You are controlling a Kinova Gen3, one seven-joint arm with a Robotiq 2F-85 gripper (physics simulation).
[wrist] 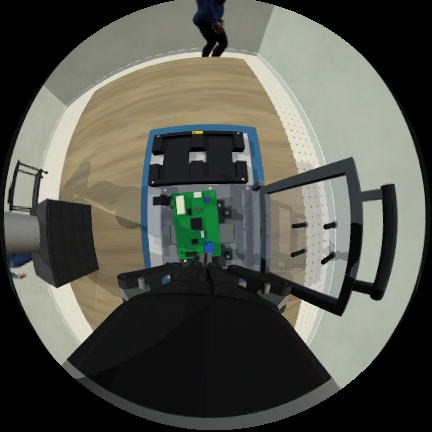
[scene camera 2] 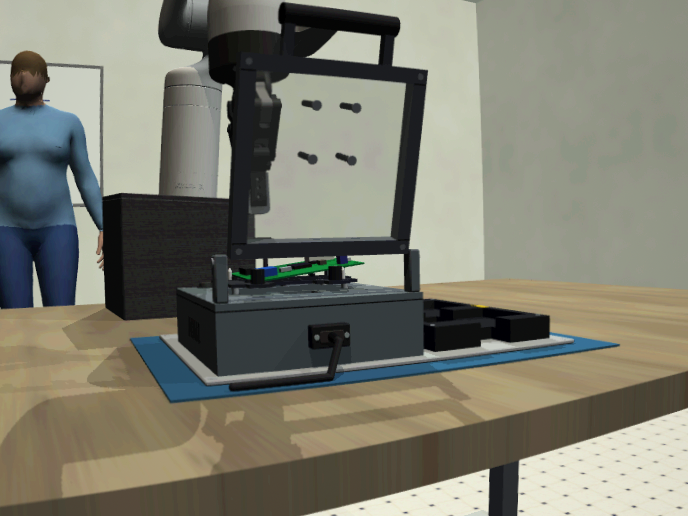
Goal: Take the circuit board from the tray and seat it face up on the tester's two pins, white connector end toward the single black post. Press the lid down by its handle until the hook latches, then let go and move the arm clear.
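Frame: origin at the arm's base, x down, y left, z ahead, level; millimetres.
Seen in the pictures: gripper, fingertip midpoint: (wrist: pixel 205 259) (scene camera 2: pixel 257 214); arm's base, link origin: (wrist: pixel 35 233) (scene camera 2: pixel 187 198).
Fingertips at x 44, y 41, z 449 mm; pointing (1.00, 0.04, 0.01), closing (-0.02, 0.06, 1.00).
Pixels of each thing's middle, then the offset from my fingertips to it. "spot": a spot on its surface instead. Level surfaces: height alone.
- green circuit board, body centre: (scene camera 2: pixel 295 264) (wrist: pixel 196 225) dz -19, dx +48, dy +39 mm
- tester, surface spot: (scene camera 2: pixel 266 341) spot: dz +103, dx +100, dy -11 mm
- lid, body centre: (scene camera 2: pixel 328 134) (wrist: pixel 312 240) dz +109, dx -56, dy +39 mm
- blue mat, surface height: dx +128 mm
- black cable, surface spot: (scene camera 2: pixel 277 383) spot: dz +141, dx +125, dy -11 mm
The green circuit board (scene camera 2: pixel 300 268) (wrist: pixel 210 225) lies face up on the tester (scene camera 2: pixel 266 341) (wrist: pixel 245 212), slightly turned in the wrist view. In the scene view it slopes, its tray-side end higher. Its large white connector (wrist: pixel 180 205) is at the tray-side end. The pins under it are hidden. The lid (scene camera 2: pixel 411 161) (wrist: pixel 356 200) stands open, nearly upright, its black handle (scene camera 2: pixel 341 19) (wrist: pixel 389 240) at the top. My gripper (scene camera 2: pixel 259 206) (wrist: pixel 205 259) is shut and empty, above the board's end away from the tray; in the scene view it shows behind the lid.
The black tray (scene camera 2: pixel 522 327) (wrist: pixel 172 157) is empty beside the tester, on a blue mat (scene camera 2: pixel 188 388) (wrist: pixel 205 127). A black cable (scene camera 2: pixel 277 383) leaves the tester's side. A dark pedestal (scene camera 2: pixel 166 255) (wrist: pixel 70 240) carries the arm's base. A person (scene camera 2: pixel 38 166) stands beyond the table.
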